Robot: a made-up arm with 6 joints.
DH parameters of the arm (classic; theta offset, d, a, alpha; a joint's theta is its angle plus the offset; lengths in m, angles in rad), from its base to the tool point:
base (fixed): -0.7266 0 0.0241 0
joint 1: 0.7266 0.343 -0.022 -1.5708
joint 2: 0.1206 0 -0.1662 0
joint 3: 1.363 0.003 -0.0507 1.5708
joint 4: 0 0.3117 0.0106 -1.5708
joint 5: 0 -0.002 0.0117 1.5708
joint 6: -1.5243 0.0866 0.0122 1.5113
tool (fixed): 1.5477 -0.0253 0 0
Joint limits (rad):
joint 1: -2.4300..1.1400
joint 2: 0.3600..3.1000
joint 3: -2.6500..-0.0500
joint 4: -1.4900..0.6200
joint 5: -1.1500..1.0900
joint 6: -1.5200..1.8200
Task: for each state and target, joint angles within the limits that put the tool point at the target. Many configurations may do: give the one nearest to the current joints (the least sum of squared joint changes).
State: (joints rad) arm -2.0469 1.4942 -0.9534 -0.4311 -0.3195 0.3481
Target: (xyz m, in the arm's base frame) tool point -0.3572 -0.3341 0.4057
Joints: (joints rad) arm -2.4300 2.1758 -1.8178 -0.4597 -0.4939 0.2802
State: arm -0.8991 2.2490 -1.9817 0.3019 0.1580 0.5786
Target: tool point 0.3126 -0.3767 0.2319
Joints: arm -0.9351 2.5120 -1.9246 0.2975 0.1045 0.5767
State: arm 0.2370 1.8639 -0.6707 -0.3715 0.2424 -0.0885
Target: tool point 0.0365 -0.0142 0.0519
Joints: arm 0.3596 2.4563 -0.5556 0.0422 0.0886 0.1068
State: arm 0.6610 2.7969 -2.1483 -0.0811 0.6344 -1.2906
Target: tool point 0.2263 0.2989 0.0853
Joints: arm 1.0546 2.8568 -1.9546 0.0163 0.7417 -1.2601
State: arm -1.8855 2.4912 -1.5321 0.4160 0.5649 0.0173
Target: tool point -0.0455 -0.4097 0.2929
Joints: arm -1.8089 2.1527 -1.6553 0.4400 0.6465 0.0298
